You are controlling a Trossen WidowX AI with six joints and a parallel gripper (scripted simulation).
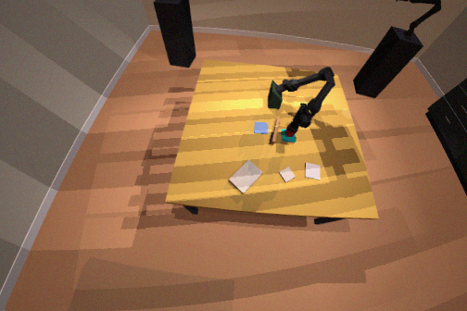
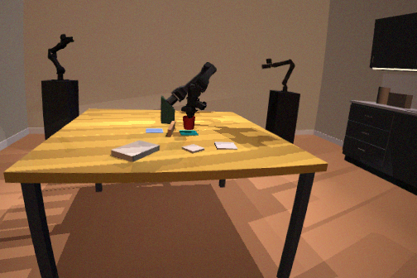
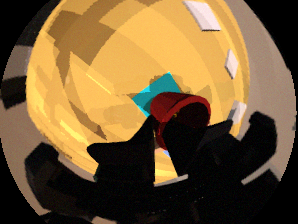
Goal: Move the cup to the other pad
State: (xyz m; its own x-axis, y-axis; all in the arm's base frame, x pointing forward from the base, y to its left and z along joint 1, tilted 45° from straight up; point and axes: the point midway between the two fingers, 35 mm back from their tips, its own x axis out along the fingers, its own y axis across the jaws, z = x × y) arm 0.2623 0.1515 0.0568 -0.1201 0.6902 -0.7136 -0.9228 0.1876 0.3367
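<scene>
My gripper tip is 7 cm above the teal pad, 3 cm short of it and 1 cm to the left of it. The rest, counted from my gripper tip: red cup 3 cm ahead, 1 cm to the right; wooden stick 11 cm to the right, 5 cm below, 2 cm ahead; light blue pad 21 cm to the right, 7 cm below, 1 cm ahead.
</scene>
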